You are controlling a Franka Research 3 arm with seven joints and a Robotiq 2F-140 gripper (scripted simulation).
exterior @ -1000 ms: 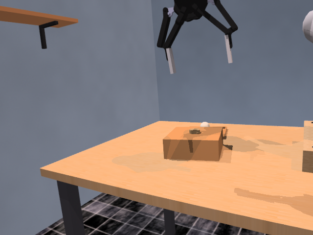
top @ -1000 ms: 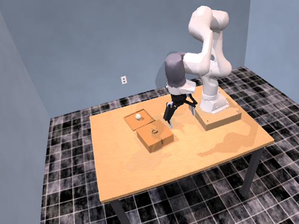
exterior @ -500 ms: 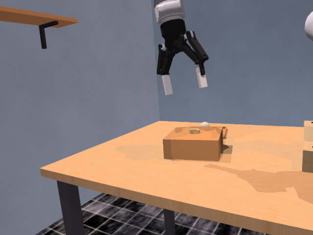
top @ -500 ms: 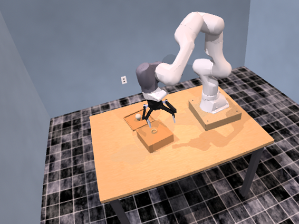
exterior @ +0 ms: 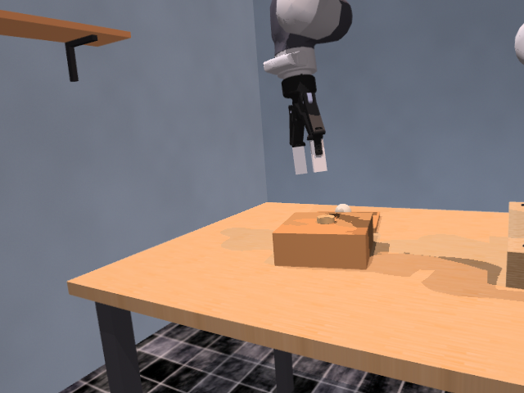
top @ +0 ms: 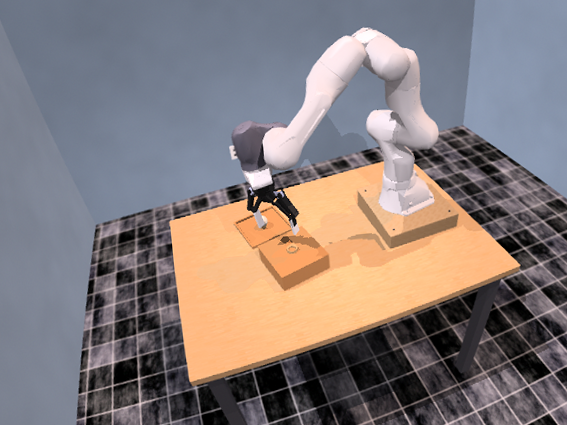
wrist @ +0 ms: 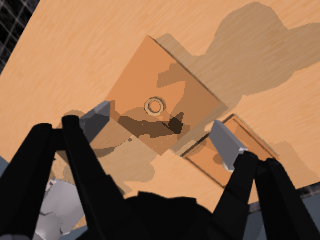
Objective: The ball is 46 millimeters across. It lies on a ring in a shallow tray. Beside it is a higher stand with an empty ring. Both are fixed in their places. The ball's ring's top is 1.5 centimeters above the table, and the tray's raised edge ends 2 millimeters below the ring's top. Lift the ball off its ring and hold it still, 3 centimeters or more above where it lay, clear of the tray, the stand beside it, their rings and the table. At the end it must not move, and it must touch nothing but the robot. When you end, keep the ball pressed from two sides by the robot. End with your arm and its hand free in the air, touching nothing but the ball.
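The white ball is 3 cm ahead of my hand, 25 cm to the right of it and 16 cm below it. Round my hand: shallow tray 3 cm ahead, 25 cm to the right, 19 cm below; stand 4 cm behind, 1 cm to the left, 13 cm below.
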